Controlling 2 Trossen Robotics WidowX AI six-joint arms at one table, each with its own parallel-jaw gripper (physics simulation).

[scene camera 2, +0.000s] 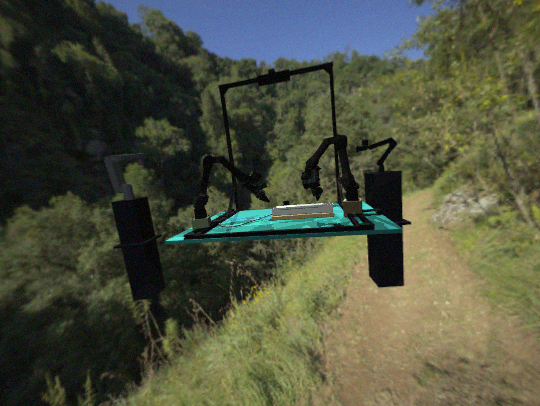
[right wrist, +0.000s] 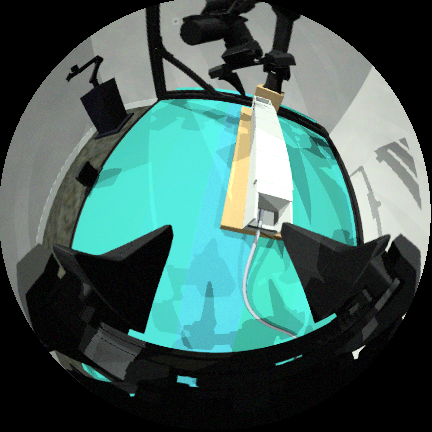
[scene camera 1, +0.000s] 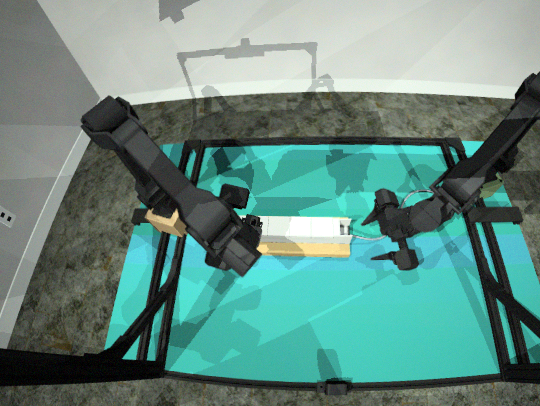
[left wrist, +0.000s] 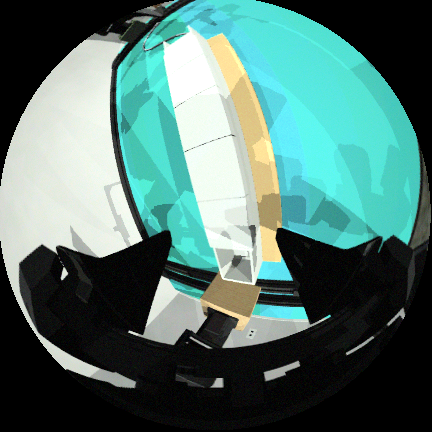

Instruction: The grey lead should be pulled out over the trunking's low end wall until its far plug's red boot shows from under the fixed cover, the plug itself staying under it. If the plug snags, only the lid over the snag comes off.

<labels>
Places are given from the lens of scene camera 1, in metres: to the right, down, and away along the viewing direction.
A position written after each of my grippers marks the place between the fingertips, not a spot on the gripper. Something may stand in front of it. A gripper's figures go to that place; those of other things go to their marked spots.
my left gripper (scene camera 1: 236,225): -0.08, 0.06, 0.71
my right gripper (scene camera 1: 366,242): 0.23, 0.09, 0.66
</labels>
